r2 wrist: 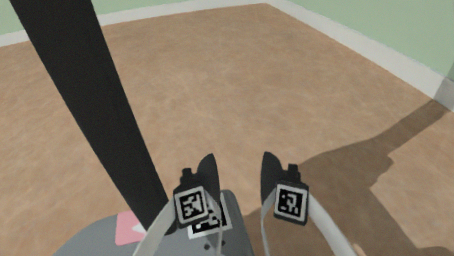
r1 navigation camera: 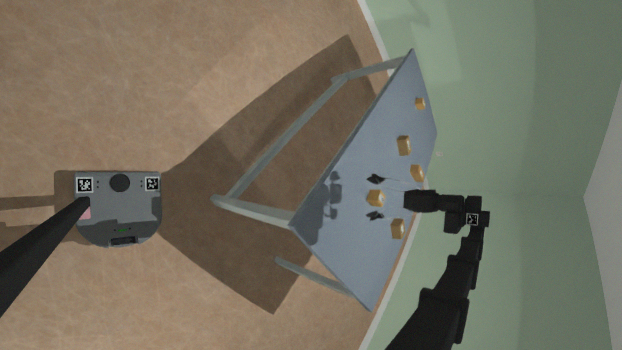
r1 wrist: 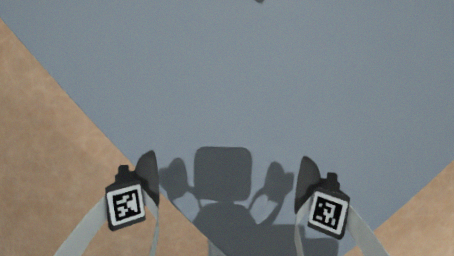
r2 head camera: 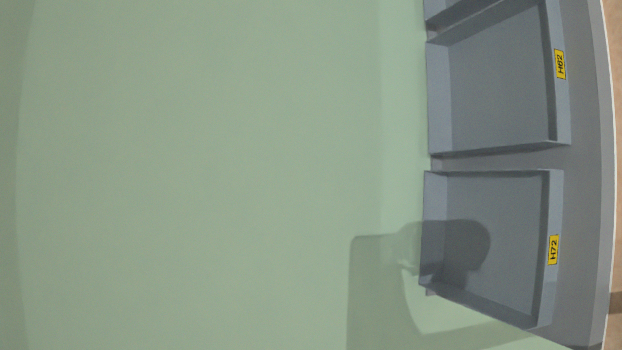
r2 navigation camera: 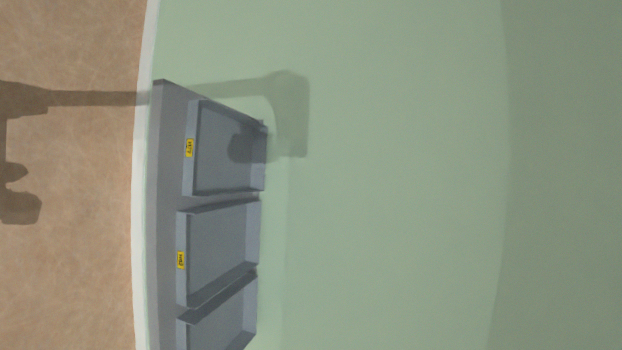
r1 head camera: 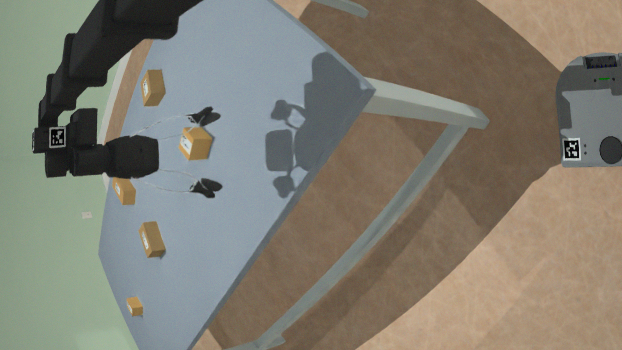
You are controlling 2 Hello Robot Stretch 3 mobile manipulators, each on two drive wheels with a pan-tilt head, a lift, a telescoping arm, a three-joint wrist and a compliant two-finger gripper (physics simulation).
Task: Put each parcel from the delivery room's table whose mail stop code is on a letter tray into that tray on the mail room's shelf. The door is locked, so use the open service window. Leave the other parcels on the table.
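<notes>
r1's gripper (r1 head camera: pixel 204 152) (r1 navigation camera: pixel 375 197) (r1 wrist: pixel 228 179) is wide open above the table (r1 head camera: pixel 225 225) (r1 navigation camera: pixel 350 260) (r1 wrist: pixel 250 75). In the head view a parcel (r1 head camera: pixel 196 144) (r1 navigation camera: pixel 376 198) appears between its fingers, but none shows between them in the wrist view. Other parcels (r1 head camera: pixel 153 87) (r1 head camera: pixel 125 191) (r1 head camera: pixel 151 239) (r1 head camera: pixel 134 306) lie around; their codes are unreadable. r2's gripper (r2 wrist: pixel 240 172) is open, with nothing between its fingers, above its base. The H72 tray (r2 head camera: pixel 555 200) (r2 navigation camera: pixel 188 175) and H62 tray (r2 head camera: pixel 562 110) (r2 navigation camera: pixel 181 225) stand on the shelf (r2 head camera: pixel 582 200) (r2 navigation camera: pixel 167 200), no parcel visible inside.
A third tray (r2 head camera: pixel 440 10) (r2 navigation camera: pixel 183 335) is partly in view, its label hidden. A green wall (r2 head camera: pixel 200 150) (r2 navigation camera: pixel 400 175) rises behind the shelf. r1's base (r1 head camera: pixel 590 115) (r1 navigation camera: pixel 117 210) stands off the table's corner. r2's mast (r2 wrist: pixel 85 100) is beside its gripper. The window does not show.
</notes>
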